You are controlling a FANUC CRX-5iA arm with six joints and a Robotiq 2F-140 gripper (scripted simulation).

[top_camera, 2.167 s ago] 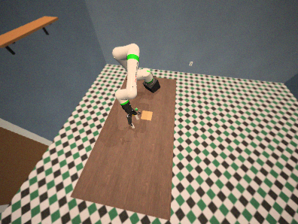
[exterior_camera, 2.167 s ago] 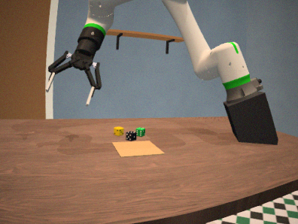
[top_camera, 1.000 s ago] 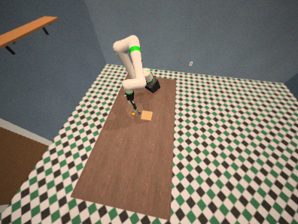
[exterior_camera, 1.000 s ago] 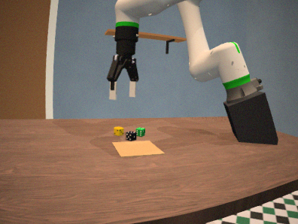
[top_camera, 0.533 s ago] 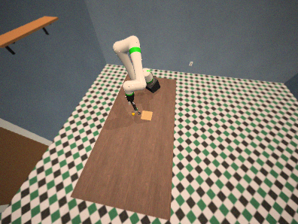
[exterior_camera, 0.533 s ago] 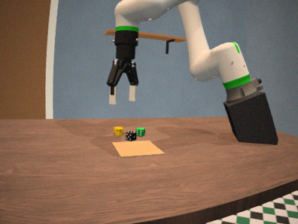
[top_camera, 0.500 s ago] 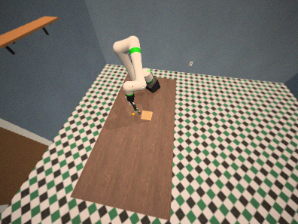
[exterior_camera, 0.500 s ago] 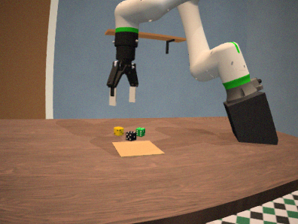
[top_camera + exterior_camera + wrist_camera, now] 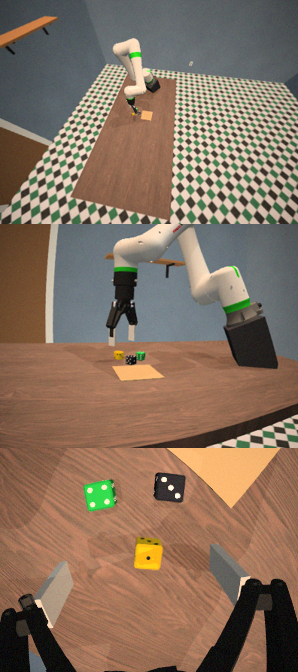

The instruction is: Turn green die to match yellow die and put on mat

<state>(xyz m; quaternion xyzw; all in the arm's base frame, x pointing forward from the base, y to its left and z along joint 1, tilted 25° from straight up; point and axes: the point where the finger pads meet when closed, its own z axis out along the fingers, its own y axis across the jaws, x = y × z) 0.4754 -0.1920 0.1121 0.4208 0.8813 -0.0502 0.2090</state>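
My gripper is now 70 mm past the green die, 30 mm to the right of it and 60 mm above it. Also, from my hand: yellow die 10 mm ahead, 60 mm below; black die 10 mm behind, 80 mm to the left, 60 mm below; mat 20 mm ahead, 180 mm to the left, 70 mm below.
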